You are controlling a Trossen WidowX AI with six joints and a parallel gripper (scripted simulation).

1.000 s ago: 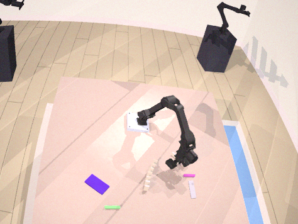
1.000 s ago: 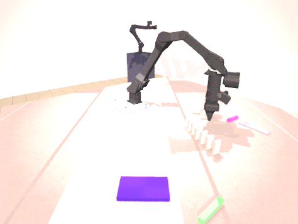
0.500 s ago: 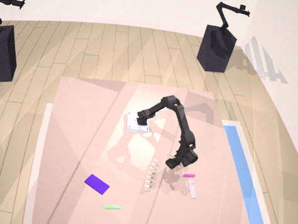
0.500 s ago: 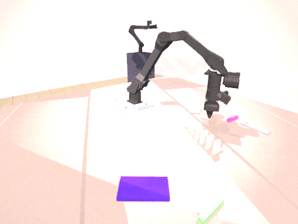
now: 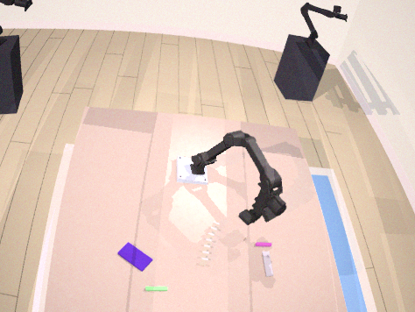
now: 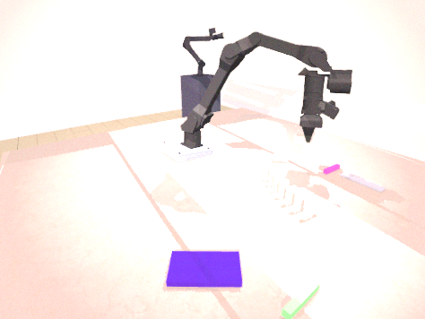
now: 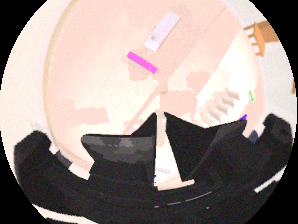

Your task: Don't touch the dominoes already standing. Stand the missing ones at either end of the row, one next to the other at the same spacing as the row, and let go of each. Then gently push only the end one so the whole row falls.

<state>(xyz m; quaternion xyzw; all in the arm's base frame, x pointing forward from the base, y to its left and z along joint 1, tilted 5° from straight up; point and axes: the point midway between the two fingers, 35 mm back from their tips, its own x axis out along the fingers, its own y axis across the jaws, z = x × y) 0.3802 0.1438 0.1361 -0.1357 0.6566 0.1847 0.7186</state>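
Right now the magenta bar is 7 cm ahead of my gripper tip, 6 cm to the left of it and 9 cm below it. The rest, counted from my gripper tip: grey bar 17 cm ahead, 5 cm to the left, 9 cm below; purple flat card 8 cm ahead, 52 cm to the right, 9 cm below; green bar 24 cm ahead, 45 cm to the right, 9 cm below.
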